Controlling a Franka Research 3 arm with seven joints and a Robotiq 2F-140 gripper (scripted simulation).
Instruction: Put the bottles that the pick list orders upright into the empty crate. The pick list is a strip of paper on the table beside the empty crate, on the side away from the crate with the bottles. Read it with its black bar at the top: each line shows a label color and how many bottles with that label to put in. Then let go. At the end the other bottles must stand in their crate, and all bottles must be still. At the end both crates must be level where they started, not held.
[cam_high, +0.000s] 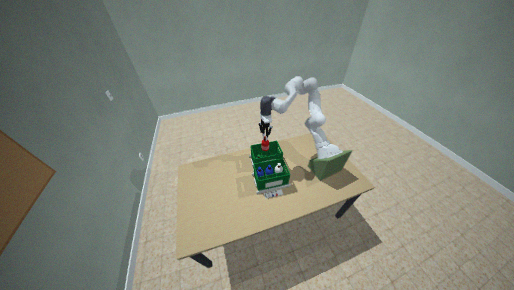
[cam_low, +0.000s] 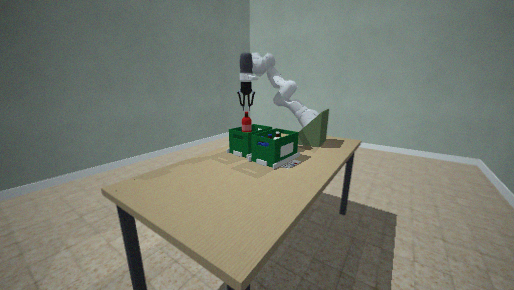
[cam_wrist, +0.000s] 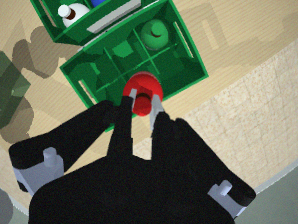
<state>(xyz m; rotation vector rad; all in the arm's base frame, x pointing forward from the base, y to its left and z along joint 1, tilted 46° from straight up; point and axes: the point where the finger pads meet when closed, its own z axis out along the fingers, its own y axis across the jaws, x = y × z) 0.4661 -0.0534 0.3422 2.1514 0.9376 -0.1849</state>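
Right now the red-labelled bottle is 80 mm below my hand. From my hand the other things lie so: blue-capped bottle 230 mm to the left, 210 mm below, 30 mm ahead; white-capped bottle 240 mm to the left, 210 mm below, 60 mm behind; green-capped bottle 210 mm below, 90 mm to the left, 90 mm ahead.
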